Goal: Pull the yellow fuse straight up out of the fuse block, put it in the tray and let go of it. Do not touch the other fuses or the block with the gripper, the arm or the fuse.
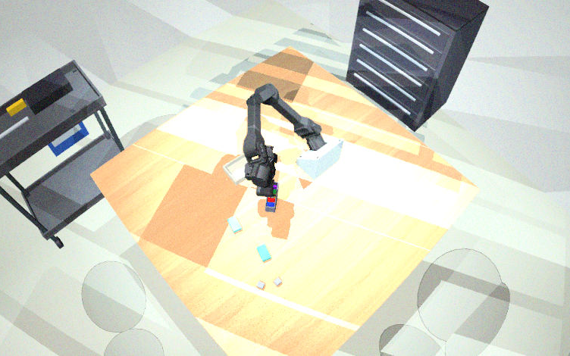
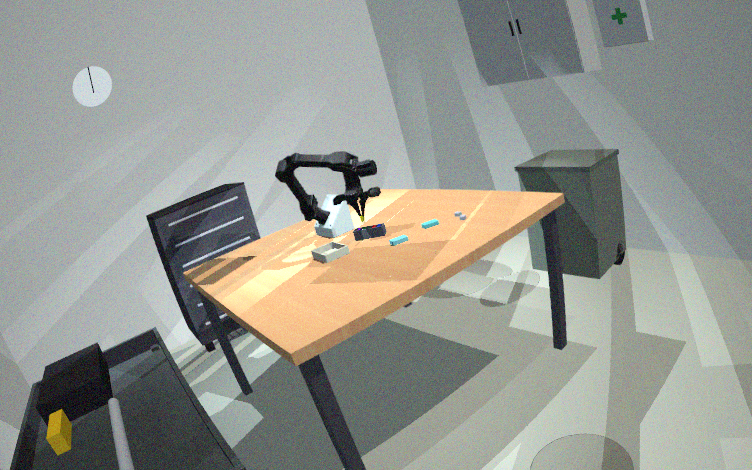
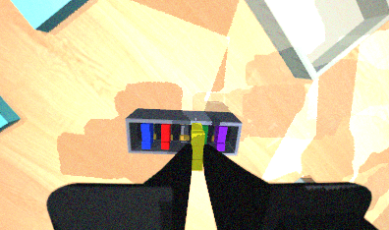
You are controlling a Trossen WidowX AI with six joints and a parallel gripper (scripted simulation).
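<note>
Now: the light grey tray 18 cm to the right of my gripper tip, 9 cm below it and 1 cm ahead of it. Also, from my gripper tip: red fuse (7 cm below, 3 cm to the left, 1 cm ahead); then yellow fuse (1 cm below); then green fuse (7 cm below, 2 cm behind).
</note>
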